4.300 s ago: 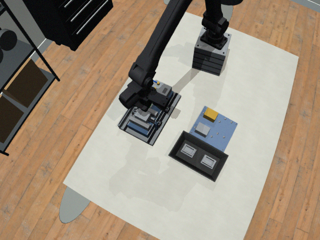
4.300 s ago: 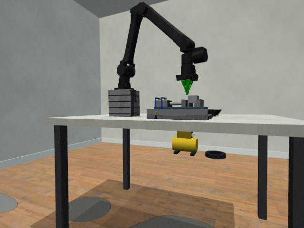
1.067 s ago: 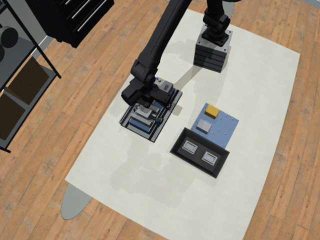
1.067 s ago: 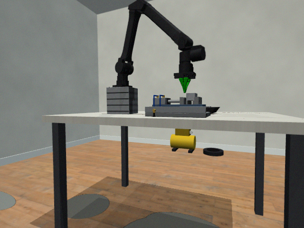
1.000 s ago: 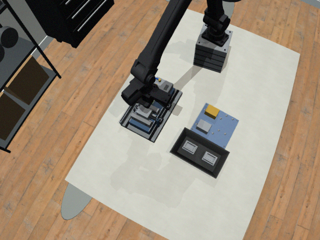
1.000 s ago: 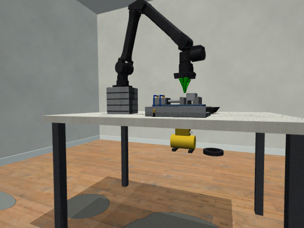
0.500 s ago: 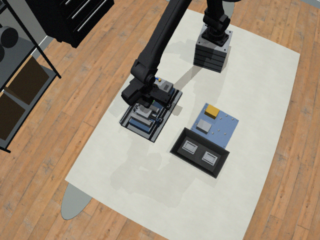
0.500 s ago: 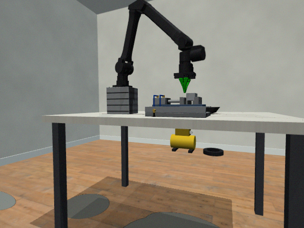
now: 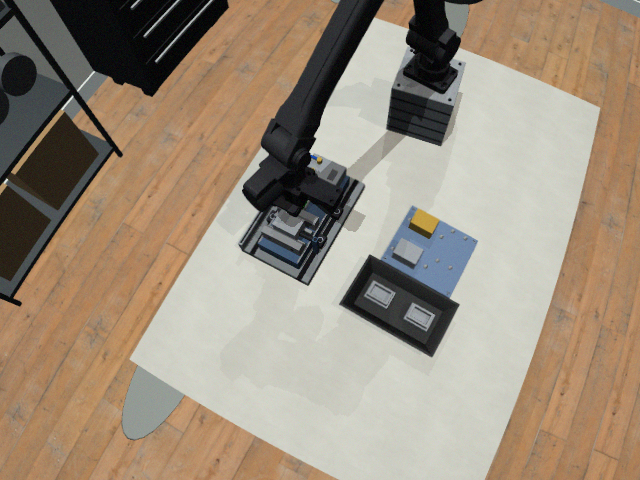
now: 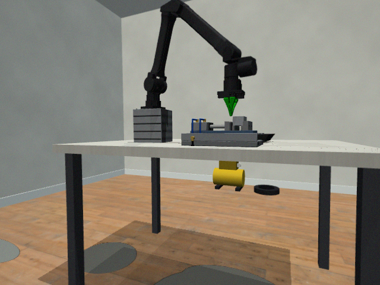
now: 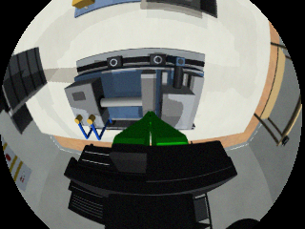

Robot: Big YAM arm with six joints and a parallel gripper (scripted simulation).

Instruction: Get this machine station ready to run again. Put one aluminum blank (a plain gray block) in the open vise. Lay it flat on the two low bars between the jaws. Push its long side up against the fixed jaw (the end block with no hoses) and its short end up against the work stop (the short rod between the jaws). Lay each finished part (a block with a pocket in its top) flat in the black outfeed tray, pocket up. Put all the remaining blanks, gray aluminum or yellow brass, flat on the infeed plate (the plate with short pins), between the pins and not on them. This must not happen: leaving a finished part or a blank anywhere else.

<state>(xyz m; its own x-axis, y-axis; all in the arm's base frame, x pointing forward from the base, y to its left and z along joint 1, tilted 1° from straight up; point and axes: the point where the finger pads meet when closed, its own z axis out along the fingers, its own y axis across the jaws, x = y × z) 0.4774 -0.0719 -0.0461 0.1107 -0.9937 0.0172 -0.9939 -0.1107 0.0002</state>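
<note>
Now: the hose-end block 13 cm behind my hand, 1 cm to the right of it and 5 cm below it. The rest, counted from my hand: yellow brass blank 18 cm behind, 25 cm to the left, 10 cm below.
</note>
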